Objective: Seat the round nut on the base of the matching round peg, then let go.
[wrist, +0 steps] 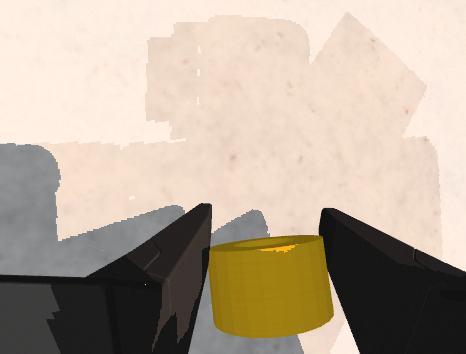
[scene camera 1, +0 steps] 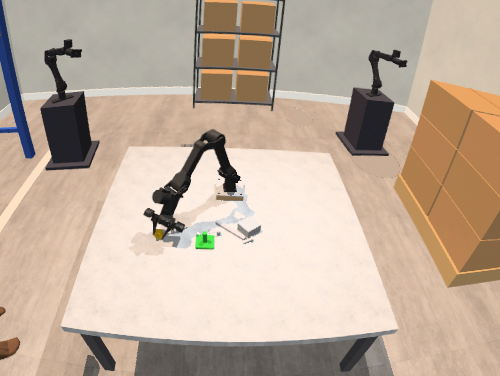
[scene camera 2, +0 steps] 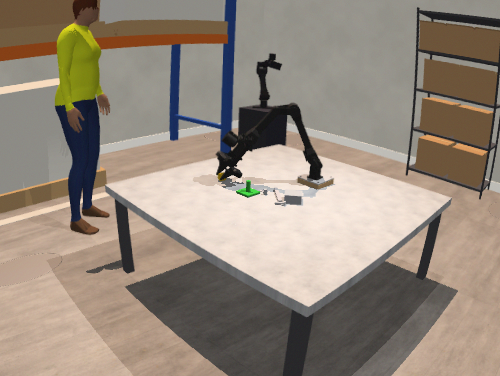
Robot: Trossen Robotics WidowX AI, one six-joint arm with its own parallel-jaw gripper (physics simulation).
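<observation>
A yellow round nut [scene camera 1: 158, 234] [scene camera 2: 221, 177] [wrist: 270, 292], hollow with its hole facing up, is at the left part of the table. My gripper [scene camera 1: 160, 236] [scene camera 2: 222, 175] [wrist: 265, 217] is shut on it, with one dark finger against each side in the wrist view. Whether the nut touches the table is not clear. A green round peg [scene camera 1: 205, 235] [scene camera 2: 248, 185] stands upright on its flat square green base [scene camera 1: 205, 244] [scene camera 2: 248, 193], to the right of the gripper and apart from it. The peg does not show in the wrist view.
A grey block [scene camera 1: 249, 228] [scene camera 2: 293, 199] lies right of the peg, with a thin rod [scene camera 1: 230, 230] and a small grey piece [scene camera 1: 218, 233] [scene camera 2: 265, 192] between them. The arm's base [scene camera 1: 230, 198] [scene camera 2: 315, 183] is on the table [scene camera 1: 230, 295] [scene camera 2: 310, 235] behind.
</observation>
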